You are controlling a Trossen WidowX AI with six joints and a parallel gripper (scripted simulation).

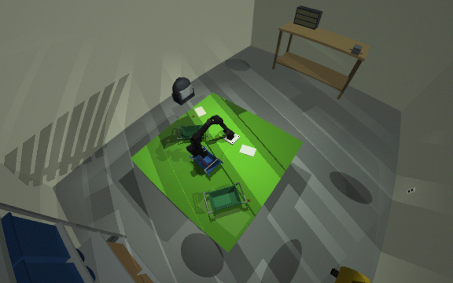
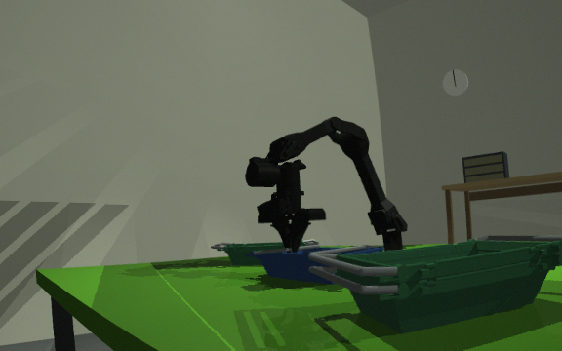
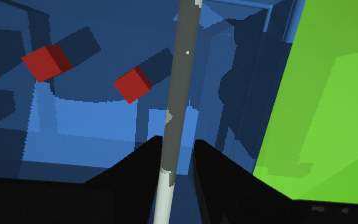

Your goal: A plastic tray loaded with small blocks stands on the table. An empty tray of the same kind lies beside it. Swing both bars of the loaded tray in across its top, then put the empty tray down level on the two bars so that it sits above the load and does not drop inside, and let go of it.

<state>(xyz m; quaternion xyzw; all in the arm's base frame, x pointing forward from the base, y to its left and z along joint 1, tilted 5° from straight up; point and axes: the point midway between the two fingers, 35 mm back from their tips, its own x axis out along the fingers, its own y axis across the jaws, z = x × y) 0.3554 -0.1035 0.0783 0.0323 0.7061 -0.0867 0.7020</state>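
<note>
The green plastic tray is 24 cm to the right of my gripper tip, 17 cm behind it and 1 cm below it. Round my gripper tip: small red block: 61 cm to the left, 10 cm ahead, 5 cm below.
</note>
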